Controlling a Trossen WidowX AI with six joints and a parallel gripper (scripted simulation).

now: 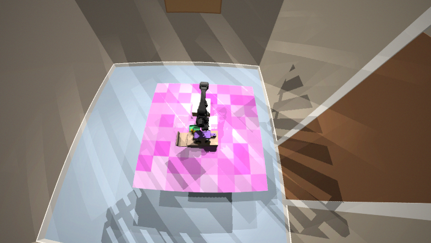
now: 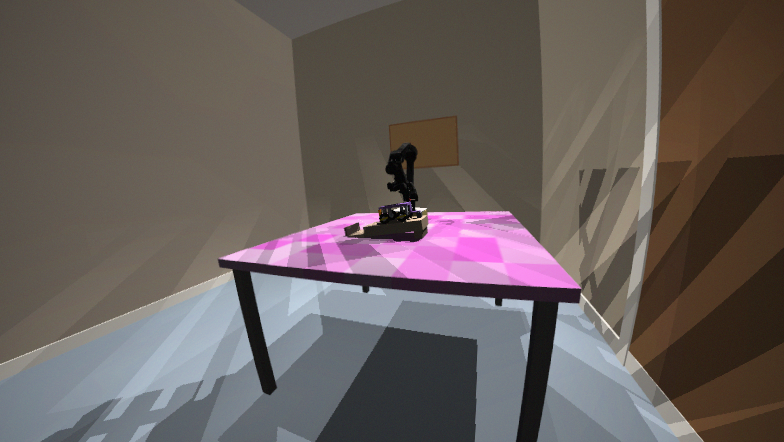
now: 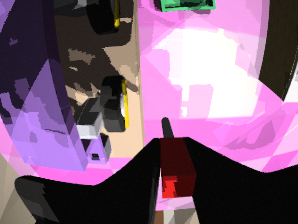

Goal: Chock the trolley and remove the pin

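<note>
Now: the green tray 170 mm below my gripper tip, 140 mm to the right of it and 50 mm behind it. The rest, counted from my gripper tip: red-headed stop pin: right at my gripper tip; purple trolley: 100 mm ahead, 50 mm to the right, 50 mm below; ramp: 110 mm below, 100 mm ahead, 60 mm to the right.
</note>
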